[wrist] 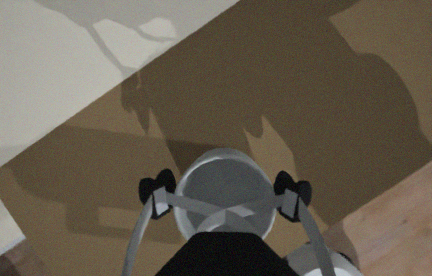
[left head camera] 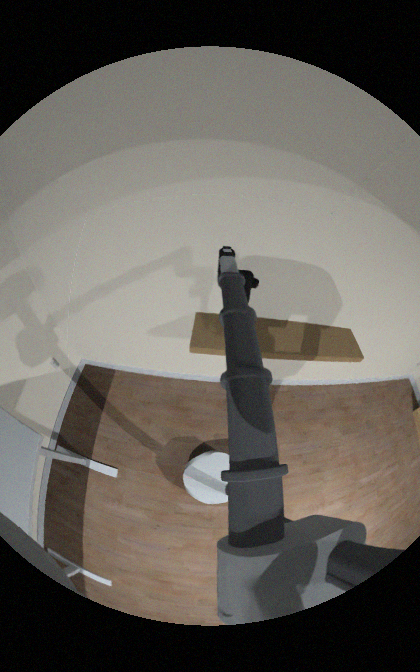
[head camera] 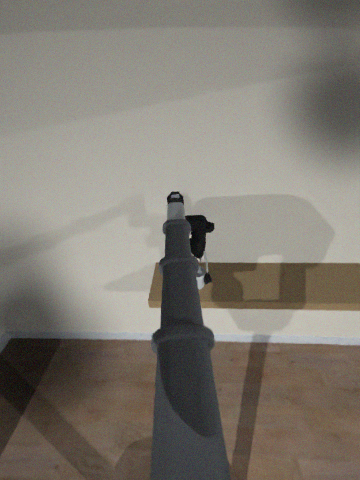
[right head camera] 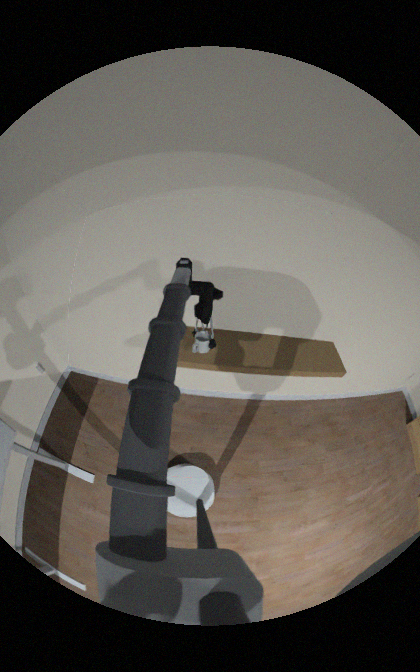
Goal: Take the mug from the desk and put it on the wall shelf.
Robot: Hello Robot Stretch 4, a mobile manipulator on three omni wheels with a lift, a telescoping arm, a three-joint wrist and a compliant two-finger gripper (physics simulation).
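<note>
The light grey mug (head camera: 201, 283) (right head camera: 201, 344) (wrist: 225, 190) is upright, its open rim facing up in the wrist view. My gripper (right head camera: 203, 338) (wrist: 224, 185) is shut on the mug, with one black fingertip at each side of its wall. The mug is over the left part of the brown wall shelf (head camera: 335, 284) (left head camera: 335, 344) (right head camera: 315, 357) (wrist: 310, 95). I cannot tell whether its base touches the board. The arm hides the mug in the left head view and partly covers it in the head view.
A round white object (left head camera: 206, 477) (right head camera: 192, 490) (wrist: 327, 267) is on the wooden floor below the arm. A pale piece of furniture (left head camera: 17, 465) with white feet is at the left. The wall rises behind the shelf. Large shadows of the robot lie on the shelf and wall.
</note>
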